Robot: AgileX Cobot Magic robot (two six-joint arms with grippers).
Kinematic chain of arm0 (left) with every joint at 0, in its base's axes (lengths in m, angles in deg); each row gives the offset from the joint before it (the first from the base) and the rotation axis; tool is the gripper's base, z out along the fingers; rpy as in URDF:
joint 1: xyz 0 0 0.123 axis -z
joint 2: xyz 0 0 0 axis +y
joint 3: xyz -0.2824 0 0.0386 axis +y
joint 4: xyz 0.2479 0 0.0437 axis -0.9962 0 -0.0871
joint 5: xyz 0 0 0 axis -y
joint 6: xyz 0.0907 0 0.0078 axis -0.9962 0 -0.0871
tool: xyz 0 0 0 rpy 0 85 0
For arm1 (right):
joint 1: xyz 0 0 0.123 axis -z
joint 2: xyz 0 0 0 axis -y
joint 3: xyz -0.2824 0 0.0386 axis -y
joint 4: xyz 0.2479 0 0.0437 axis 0.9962 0 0.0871
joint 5: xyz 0 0 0 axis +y
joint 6: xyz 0.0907 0 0.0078 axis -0.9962 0 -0.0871
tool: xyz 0 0 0 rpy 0 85 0
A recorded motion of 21 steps. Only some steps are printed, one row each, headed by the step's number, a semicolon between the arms.
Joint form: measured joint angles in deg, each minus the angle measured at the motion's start. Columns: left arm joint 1, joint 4, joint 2, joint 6, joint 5, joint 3; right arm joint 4, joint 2, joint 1, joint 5, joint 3, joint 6.
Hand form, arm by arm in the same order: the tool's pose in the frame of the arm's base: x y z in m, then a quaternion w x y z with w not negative. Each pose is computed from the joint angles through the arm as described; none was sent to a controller.
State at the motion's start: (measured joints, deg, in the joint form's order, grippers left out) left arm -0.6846 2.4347 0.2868 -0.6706 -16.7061 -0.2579; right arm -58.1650 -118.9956 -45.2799 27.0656 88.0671 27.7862
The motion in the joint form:
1: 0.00 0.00 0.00 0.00 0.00 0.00; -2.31 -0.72 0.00 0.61 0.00 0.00
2: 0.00 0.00 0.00 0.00 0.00 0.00; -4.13 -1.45 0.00 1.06 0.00 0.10
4: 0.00 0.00 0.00 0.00 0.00 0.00; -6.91 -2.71 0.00 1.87 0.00 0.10
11: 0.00 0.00 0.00 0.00 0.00 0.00; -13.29 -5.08 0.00 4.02 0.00 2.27
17: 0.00 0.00 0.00 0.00 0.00 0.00; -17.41 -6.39 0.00 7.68 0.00 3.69
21: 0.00 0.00 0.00 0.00 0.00 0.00; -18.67 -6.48 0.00 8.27 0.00 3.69
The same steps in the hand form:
1: 0.0548 -0.0005 0.1880 0.63114 -0.01203 0.77551 -0.01012; 0.3570 0.3081 0.2014 0.31619 -0.77314 0.45074 -0.31481
2: 0.0548 -0.0005 0.1880 0.63114 -0.01203 0.77551 -0.01012; 0.3586 0.3080 0.1964 0.30650 -0.77892 0.43977 -0.32549
4: 0.0548 -0.0005 0.1880 0.63114 -0.01203 0.77551 -0.01012; 0.3611 0.3078 0.1875 0.29032 -0.78708 0.42395 -0.34130
11: 0.0548 -0.0005 0.1880 0.63114 -0.01203 0.77551 -0.01012; 0.3663 0.3064 0.1719 0.24874 -0.80809 0.37148 -0.38358
17: 0.0548 -0.0005 0.1880 0.63114 -0.01203 0.77551 -0.01012; 0.3699 0.3020 0.1644 0.20913 -0.81326 0.34392 -0.42023
21: 0.0548 -0.0005 0.1880 0.63114 -0.01203 0.77551 -0.01012; 0.3707 0.3014 0.1648 0.20424 -0.81285 0.33692 -0.42900

